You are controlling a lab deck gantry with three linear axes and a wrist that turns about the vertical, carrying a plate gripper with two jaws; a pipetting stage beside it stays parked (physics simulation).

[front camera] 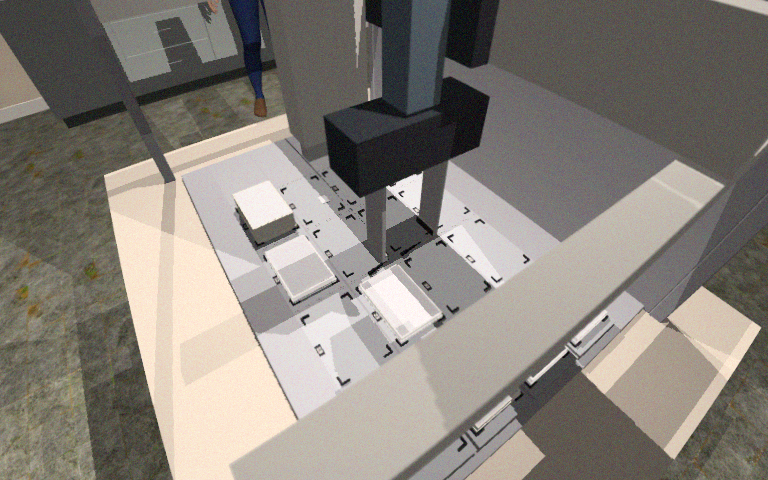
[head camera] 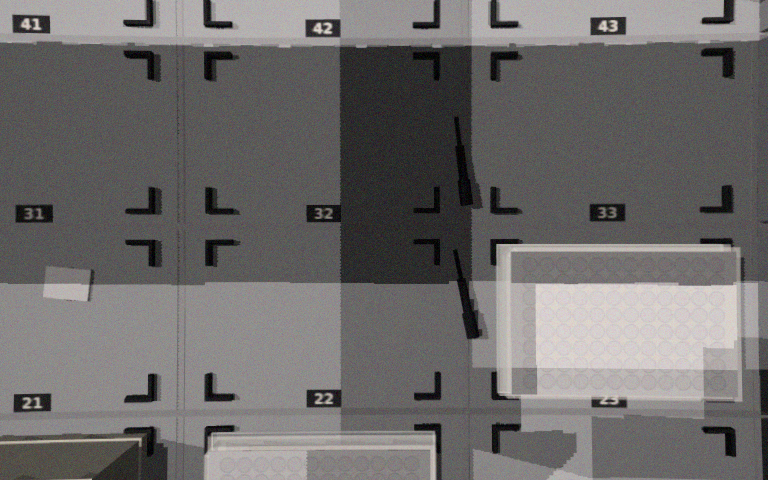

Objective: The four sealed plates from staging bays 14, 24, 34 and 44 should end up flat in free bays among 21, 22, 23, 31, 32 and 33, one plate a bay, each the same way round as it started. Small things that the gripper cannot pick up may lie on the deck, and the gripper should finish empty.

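Places are measured from the robot's base along level axes (x ahead, y left, z up), in metres.
Where they show: gripper, between the fingertips: (front camera: 402, 239); robot's base, origin of its link: (front camera: 237, 209).
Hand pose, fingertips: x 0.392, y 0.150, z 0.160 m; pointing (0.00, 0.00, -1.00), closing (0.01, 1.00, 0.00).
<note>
Each offset is from my fingertips to the top centre of the thing. "spot": to the spot under its first point.
A sealed plate {dx +0.000, dy +0.000, dz -0.145 m} (front camera: 400, 302) (head camera: 623, 322) lies flat in bay 23. Bays 22 {spot: dx -0.195, dy -0.012, dz -0.160 m} (head camera: 271, 339), 32 (head camera: 271, 135) and 33 {spot: dx -0.001, dy +0.109, dz -0.160 m} (head camera: 606, 130) show no plate. Bays 21 {spot: dx -0.294, dy -0.014, dz -0.160 m} (head camera: 96, 345) and 31 {spot: dx -0.303, dy +0.106, dz -0.160 m} (head camera: 79, 135) show partly in the head view. Behind the front beam, the edges of three staged plates {dx +0.164, dy +0.214, dz -0.131 m} (front camera: 589, 328) {dx +0.164, dy +0.107, dz -0.131 m} (front camera: 548, 366) {dx +0.164, dy +0.000, dz -0.131 m} (front camera: 492, 413) show, apparently in bays 44, 34 and 24. My gripper (front camera: 405, 246) is open with no plate between its jaws, above the middle of the deck, beside the plate in bay 23. The jaws do not show in the head view.
Two thin black tapered sticks {dx -0.085, dy +0.091, dz -0.152 m} (head camera: 463, 164) {dx -0.083, dy +0.015, dz -0.152 m} (head camera: 466, 300) lie between the second and third columns. A small white square {spot: dx -0.309, dy +0.020, dz -0.159 m} (front camera: 323, 199) (head camera: 67, 283) lies in bay 21. A tall box {dx -0.328, dy -0.107, dz -0.118 m} (front camera: 264, 209) (head camera: 67, 461) and another plate {dx -0.164, dy -0.107, dz -0.145 m} (front camera: 300, 268) (head camera: 320, 464) stand in the first row. A beam (front camera: 509, 311) crosses the front.
</note>
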